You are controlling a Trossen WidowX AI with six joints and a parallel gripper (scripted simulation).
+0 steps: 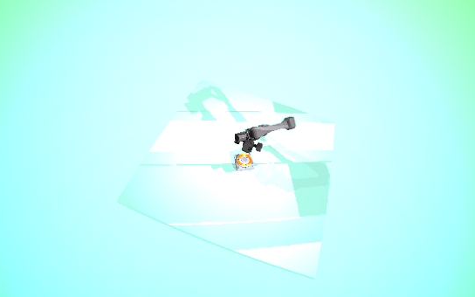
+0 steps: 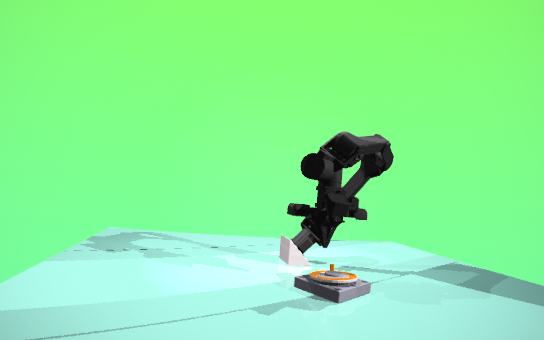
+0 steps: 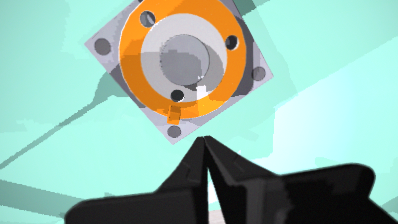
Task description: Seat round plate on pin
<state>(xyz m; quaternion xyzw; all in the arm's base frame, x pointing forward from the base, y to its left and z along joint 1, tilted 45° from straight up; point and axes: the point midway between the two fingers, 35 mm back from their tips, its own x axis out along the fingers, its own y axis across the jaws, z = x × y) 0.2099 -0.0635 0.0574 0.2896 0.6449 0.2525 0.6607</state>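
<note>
Right now the round plate is 30 mm ahead of my gripper tip, 10 mm to the left of it and 50 mm below it. The rest, counted from my gripper tip: base (50 mm ahead, 60 mm below).
</note>
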